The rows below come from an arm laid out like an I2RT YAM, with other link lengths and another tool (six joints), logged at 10 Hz.
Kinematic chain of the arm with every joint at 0, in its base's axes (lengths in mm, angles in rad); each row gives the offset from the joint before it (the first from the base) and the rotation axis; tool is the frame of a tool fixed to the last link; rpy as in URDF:
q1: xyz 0 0 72.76 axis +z
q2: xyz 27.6 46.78 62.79 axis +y
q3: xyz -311.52 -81.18 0 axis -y
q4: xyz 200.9 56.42 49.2 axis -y
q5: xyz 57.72 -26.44 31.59 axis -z
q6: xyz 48.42 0 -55.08 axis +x
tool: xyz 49 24 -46 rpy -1.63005 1.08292 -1.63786
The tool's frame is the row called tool.
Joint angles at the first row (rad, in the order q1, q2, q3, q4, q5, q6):
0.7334 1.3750 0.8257 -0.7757 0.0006 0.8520
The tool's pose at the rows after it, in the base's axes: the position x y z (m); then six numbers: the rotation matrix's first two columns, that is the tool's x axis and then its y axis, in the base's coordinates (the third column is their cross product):
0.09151 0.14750 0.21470 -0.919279 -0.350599 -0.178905 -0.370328 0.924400 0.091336
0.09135 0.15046 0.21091 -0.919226 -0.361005 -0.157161 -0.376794 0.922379 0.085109
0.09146 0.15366 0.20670 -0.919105 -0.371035 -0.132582 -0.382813 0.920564 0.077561
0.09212 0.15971 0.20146 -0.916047 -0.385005 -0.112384 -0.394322 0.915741 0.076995
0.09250 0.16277 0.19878 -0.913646 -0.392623 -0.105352 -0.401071 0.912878 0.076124
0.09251 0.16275 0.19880 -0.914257 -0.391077 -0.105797 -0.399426 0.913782 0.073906
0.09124 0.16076 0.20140 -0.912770 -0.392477 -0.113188 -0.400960 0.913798 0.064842
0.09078 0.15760 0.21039 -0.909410 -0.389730 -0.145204 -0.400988 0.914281 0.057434
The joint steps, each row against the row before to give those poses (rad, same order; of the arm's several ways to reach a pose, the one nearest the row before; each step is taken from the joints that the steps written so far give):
0.0080 0.0134 -0.0152 0.0133 -0.0099 0.0061
0.0126 0.0256 -0.0015 0.0042 -0.0012 0.0042
0.0122 0.0293 -0.0005 0.0039 -0.0011 0.0042
0.0183 0.0370 0.0000 0.0179 -0.0061 0.0053
0.0096 0.0176 0.0000 0.0107 -0.0016 0.0020
0.0011 -0.0004 0.0004 -0.0012 0.0027 0.0027
0.0034 -0.0145 0.0046 -0.0156 0.0115 0.0007
0.0000 -0.0381 0.0218 -0.0329 0.0190 -0.0011

